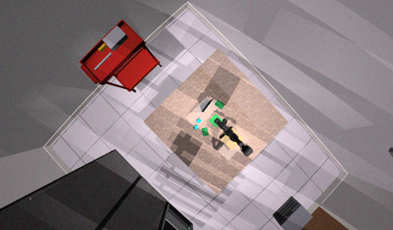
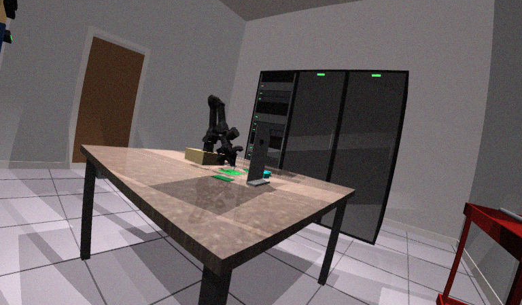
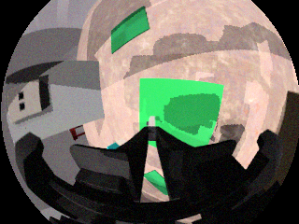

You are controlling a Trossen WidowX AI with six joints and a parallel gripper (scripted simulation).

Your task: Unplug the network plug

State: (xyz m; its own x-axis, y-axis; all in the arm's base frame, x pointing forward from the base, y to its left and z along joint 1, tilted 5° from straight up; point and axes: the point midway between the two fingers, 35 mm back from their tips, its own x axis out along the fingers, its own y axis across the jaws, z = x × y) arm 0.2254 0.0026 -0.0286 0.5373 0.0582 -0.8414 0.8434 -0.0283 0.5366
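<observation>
Right now the green square is 4 cm below my gripper tip and 1 cm behind it. The rest, counted from my gripper tip: grey upright panel: 21 cm ahead, 10 cm above, 5 cm to the right; then grey plug: right at my gripper tip.
</observation>
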